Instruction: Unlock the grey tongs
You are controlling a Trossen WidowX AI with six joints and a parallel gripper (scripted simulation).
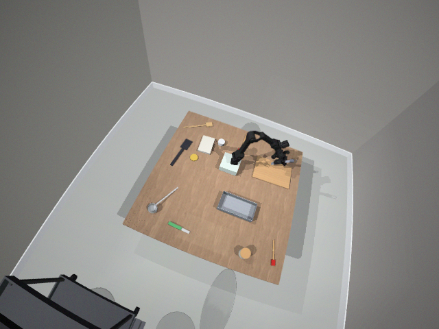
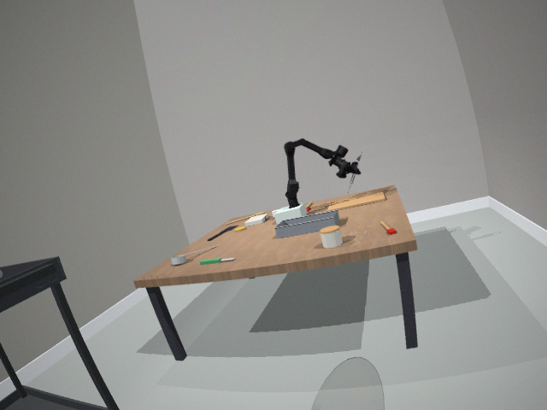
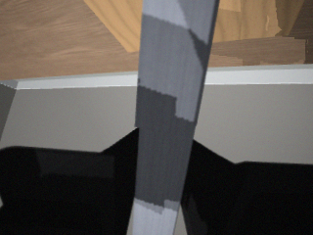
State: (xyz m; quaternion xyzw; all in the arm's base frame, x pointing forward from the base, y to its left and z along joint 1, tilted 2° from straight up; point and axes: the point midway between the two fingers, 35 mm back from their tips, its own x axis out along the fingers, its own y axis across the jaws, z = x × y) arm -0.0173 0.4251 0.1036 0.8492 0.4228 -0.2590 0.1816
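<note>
My gripper tip is 160 mm above the wooden board, 60 mm to the left of it and 10 mm past it. The rest, counted from my gripper tip: lidded canister 760 mm ahead, 270 mm to the right, 140 mm below; then grey roasting tin 390 mm ahead, 370 mm to the right, 140 mm below; then red-tipped tool 750 mm ahead, 170 mm below, 20 mm to the right.
</note>
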